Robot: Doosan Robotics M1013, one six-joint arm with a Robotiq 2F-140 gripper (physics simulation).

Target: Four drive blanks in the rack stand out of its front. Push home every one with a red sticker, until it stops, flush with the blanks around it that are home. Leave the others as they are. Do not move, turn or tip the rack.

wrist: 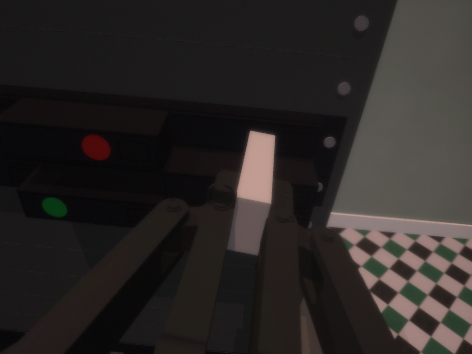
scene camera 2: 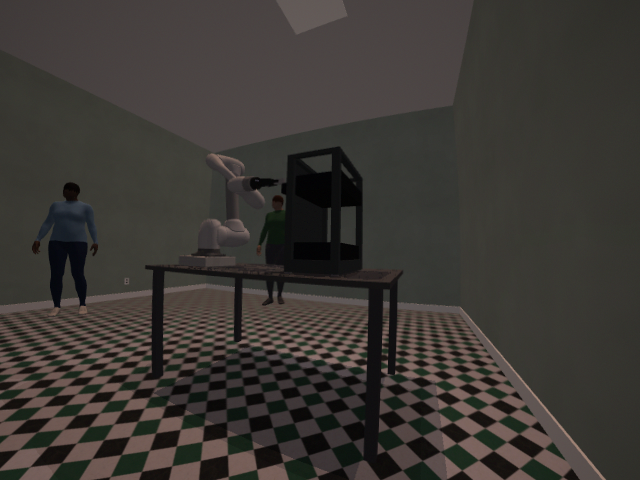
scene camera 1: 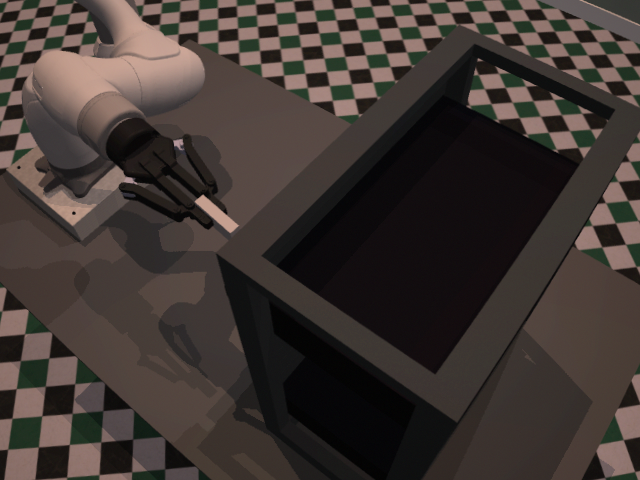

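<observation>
My gripper (scene camera 1: 216,214) (scene camera 2: 277,182) (wrist: 257,155) is shut at the front of the dark rack (scene camera 1: 373,126) (scene camera 2: 336,217) (wrist: 335,165), with a pale bar (scene camera 1: 217,214) (wrist: 257,167) projecting ahead of its fingertips. In the wrist view, a blank with a red sticker (wrist: 96,147) stands out at upper left. Below it, a blank with a green sticker (wrist: 54,207) also stands out. To their right, behind the bar and fingers, another dark blank (wrist: 200,162) shows its top face; no sticker shows on its visible part. Whether the bar touches it is unclear. The fourth standing-out blank cannot be made out.
The rack stands upright on the table (scene camera 1: 289,118) (scene camera 2: 258,274). Above the blanks is a broad dark front panel (wrist: 175,55). Round screws (wrist: 344,88) line the rack's right post. The arm's pale base (scene camera 1: 77,217) (scene camera 2: 206,260) stands before the rack. Two people (scene camera 2: 70,222) (scene camera 2: 275,227) stand beyond the table.
</observation>
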